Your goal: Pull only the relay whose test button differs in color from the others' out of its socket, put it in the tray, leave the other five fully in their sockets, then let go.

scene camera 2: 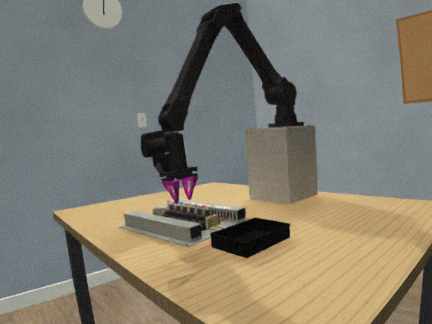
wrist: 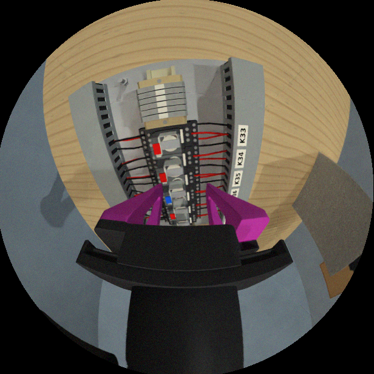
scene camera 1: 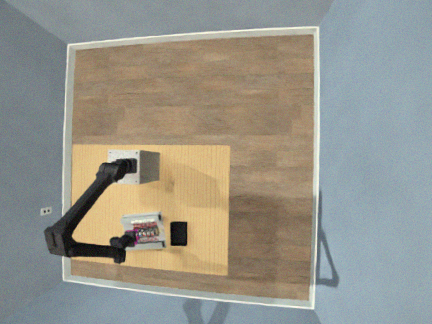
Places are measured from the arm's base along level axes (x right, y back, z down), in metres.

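Pixels of known places: gripper, between the fingertips: (scene camera 2: 183, 201) (scene camera 1: 137, 233); arm's base, origin of its link: (scene camera 2: 286, 126) (scene camera 1: 127, 165).
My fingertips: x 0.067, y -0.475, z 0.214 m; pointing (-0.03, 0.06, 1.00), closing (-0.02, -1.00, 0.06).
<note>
Ahead of a thing's pixels: the offset from my fingertips to its middle.
The relay with the blue test button {dy -0.010, dx -0.016, dz +0.022 m} (wrist: 168, 200) (scene camera 2: 181, 203) stands in its socket, third from the terminal block in the wrist view. Relays with red test buttons stand in the same row, among them the first (wrist: 156, 149), the second (wrist: 163, 177) and the fourth (wrist: 172, 216). The far end of the row is hidden behind the gripper in the wrist view. My gripper (scene camera 1: 135, 237) (scene camera 2: 182, 200) (wrist: 184, 188) is partly open and empty. Its magenta fingertips hang above the relay row, one toward each side of it. The black tray {dy -0.012, dx -0.283, dz +0.052 m} (scene camera 1: 185, 233) (scene camera 2: 227, 245) stands beside the relay panel and is empty.
Grey wire ducts (wrist: 85, 125) (wrist: 247, 95) {dy -0.107, dx -0.020, dz +0.046 m} (scene camera 2: 160, 226) run along both sides of the row. The terminal block (wrist: 161, 100) stands at the row's end nearer the tray. Red and black wires link sockets and ducts. The arm's grey pedestal (scene camera 1: 150, 167) (scene camera 2: 267, 165) stands farther back.
</note>
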